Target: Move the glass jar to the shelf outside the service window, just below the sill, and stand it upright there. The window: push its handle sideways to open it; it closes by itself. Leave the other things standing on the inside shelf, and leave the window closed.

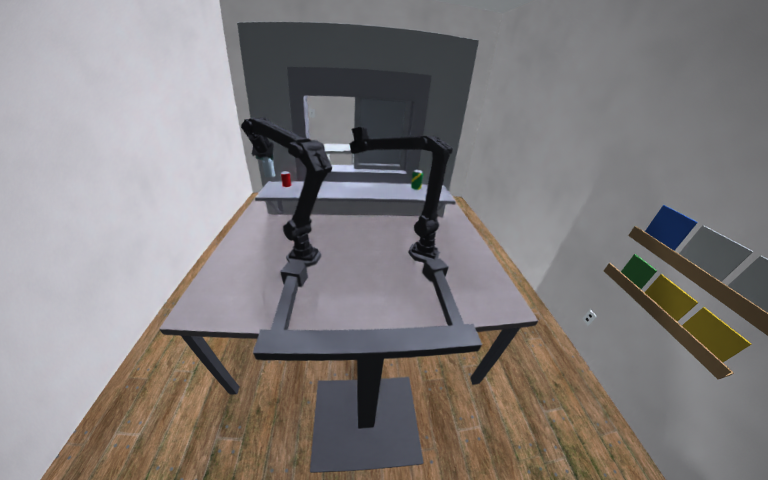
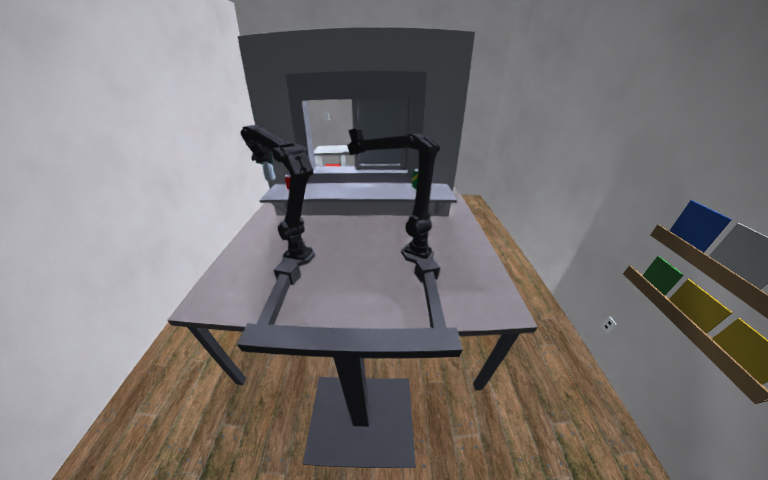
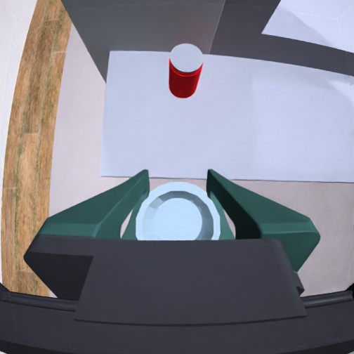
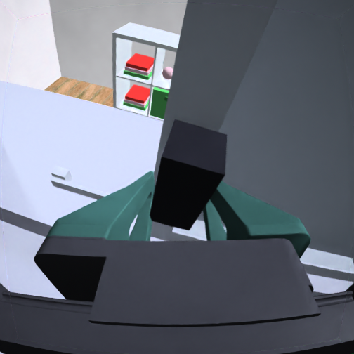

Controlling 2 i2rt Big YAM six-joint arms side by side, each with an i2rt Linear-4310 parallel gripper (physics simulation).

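Pixels of known places: left gripper, between the fingertips: (image 1: 269, 159) (image 2: 269, 163); left arm's base, origin of its link: (image 1: 303, 254) (image 2: 298, 254); right arm's base, origin of its link: (image 1: 424, 251) (image 2: 418, 251).
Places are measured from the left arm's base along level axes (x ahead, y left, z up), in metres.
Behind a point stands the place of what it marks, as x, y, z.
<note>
My left gripper (image 1: 263, 154) {0.310, 0.298, 0.342} (image 2: 261, 160) {0.310, 0.298, 0.342} (image 3: 177, 177) is shut on the glass jar (image 1: 267, 167) {0.254, 0.278, 0.318} (image 2: 269, 170) {0.262, 0.268, 0.321} (image 3: 177, 220), holding it raised near the left end of the inside shelf (image 1: 351, 191) {0.523, -0.097, 0.111} (image 2: 351, 191) {0.534, -0.095, 0.111} (image 3: 215, 135). Its pale round top shows between the fingers. My right gripper (image 1: 358, 141) {0.688, -0.087, 0.342} (image 2: 355, 142) {0.688, -0.087, 0.342} (image 4: 177, 178) is shut on the black window handle (image 4: 190, 160). The grey window panel (image 1: 382, 124) {0.739, -0.233, 0.489} (image 2: 382, 124) {0.742, -0.244, 0.489} (image 4: 285, 130) stands to the right, with an opening at its left. A pale surface (image 4: 100, 140), apparently the outside shelf, shows through the opening.
A red can (image 1: 286, 179) {0.484, 0.313, 0.163} (image 2: 288, 182) {0.478, 0.319, 0.162} (image 3: 185, 86) stands on the inside shelf at left. A green can (image 1: 416, 180) {0.658, -0.485, 0.181} (image 2: 415, 178) {0.659, -0.478, 0.187} stands toward its right end. A white bookcase (image 4: 114, 75) stands beyond the window. The table (image 1: 351, 283) {0.006, -0.231, -0.143} (image 2: 345, 283) {0.002, -0.235, -0.144} lies in front of the inside shelf.
</note>
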